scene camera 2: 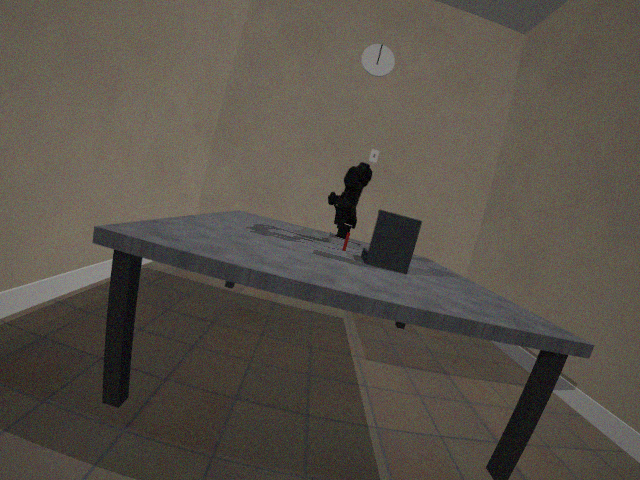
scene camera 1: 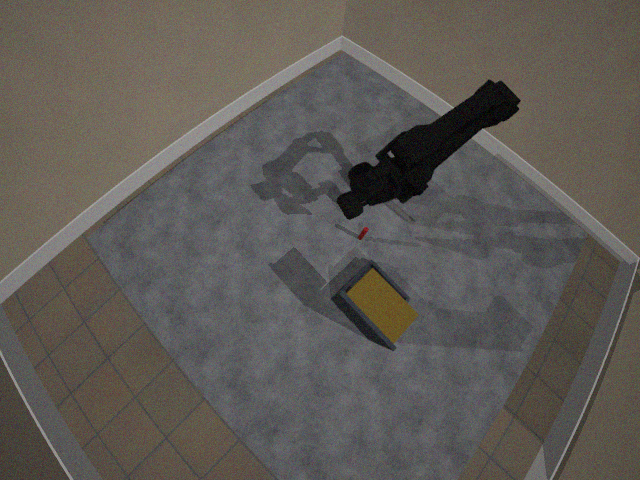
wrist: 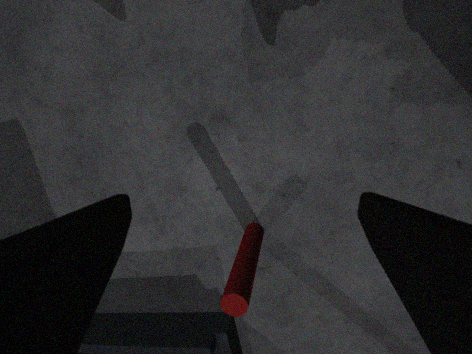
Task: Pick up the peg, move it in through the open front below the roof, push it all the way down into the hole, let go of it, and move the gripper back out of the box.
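Frame: origin at the arm's base, x right, y ahead, z up, level; metres.
Seen in the pictures: gripper, fingertip midpoint: [scene camera 2: 336,226] [wrist: 246,204]; arm's base at its link origin: [scene camera 2: 341,237] [scene camera 1: 402,191].
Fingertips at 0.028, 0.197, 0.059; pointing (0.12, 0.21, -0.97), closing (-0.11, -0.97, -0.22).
Observation:
Offsets run from my fingertips to a thing's top centre, as dx, dy, dz. "pt": to the spot under its first point. Level surfaces: height alone.
The red peg {-0.058, +0.014, -0.012} [scene camera 1: 363,233] [scene camera 2: 346,241] [wrist: 245,265] stands upright on the table, outside the box. My gripper [wrist: 246,204] is open and empty; in the wrist view its black fingertips are wide apart, one on each side of the peg without touching it. How high the tips are against the peg is hard to tell. The dark grey box {-0.220, +0.118, +0.110} [scene camera 1: 361,320] [scene camera 2: 392,241] [wrist: 160,327] stands close to the peg, with a yellow roof {pt -0.222, +0.152, +0.110} [scene camera 1: 382,304] on top. In the wrist view part of its edge shows at the lower left. The hole does not show in any view.
The black arm [scene camera 1: 429,149] [scene camera 2: 348,198] reaches over the grey table {dz -0.094} [scene camera 1: 217,330] [scene camera 2: 258,271] on the side of the box where the peg stands. Shadows of the arm and box fall across the table. A round clock [scene camera 2: 377,59] hangs on the wall.

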